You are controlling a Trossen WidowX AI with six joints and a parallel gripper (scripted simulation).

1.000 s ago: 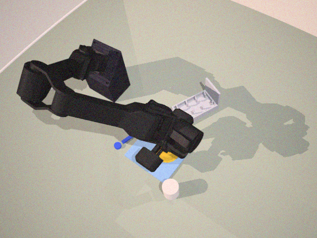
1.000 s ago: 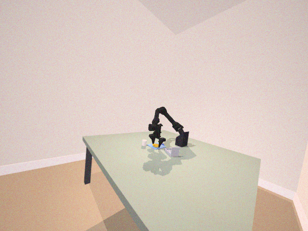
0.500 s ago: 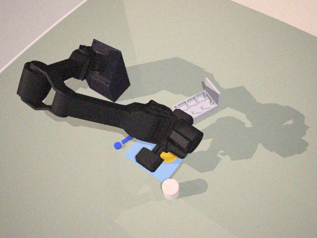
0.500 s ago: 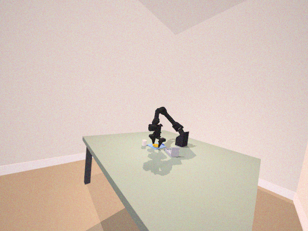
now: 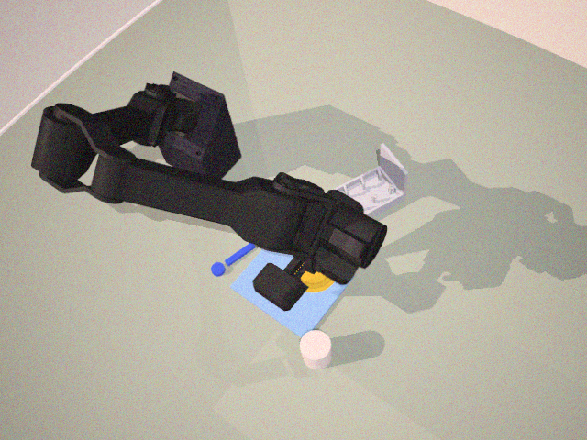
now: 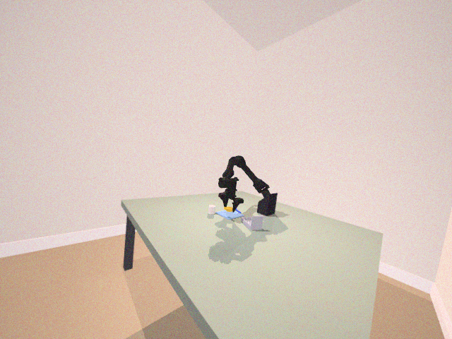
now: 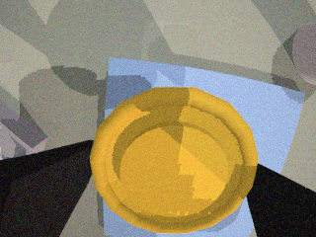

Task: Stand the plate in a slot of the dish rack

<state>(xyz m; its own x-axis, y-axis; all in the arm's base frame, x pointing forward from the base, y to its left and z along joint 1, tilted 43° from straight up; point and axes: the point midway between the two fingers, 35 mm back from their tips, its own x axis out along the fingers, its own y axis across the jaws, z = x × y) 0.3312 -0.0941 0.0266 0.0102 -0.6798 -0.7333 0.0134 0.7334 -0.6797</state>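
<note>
My gripper tip is 170 mm to the right of the grey dish rack, 20 mm past it and 20 mm above it. The rest, counted from my gripper tip: white cup (90 mm to the right, 70 mm ahead, 10 mm below); blue spoon (140 mm behind, 50 mm to the right, 40 mm below); yellow plate (10 mm above).
</note>
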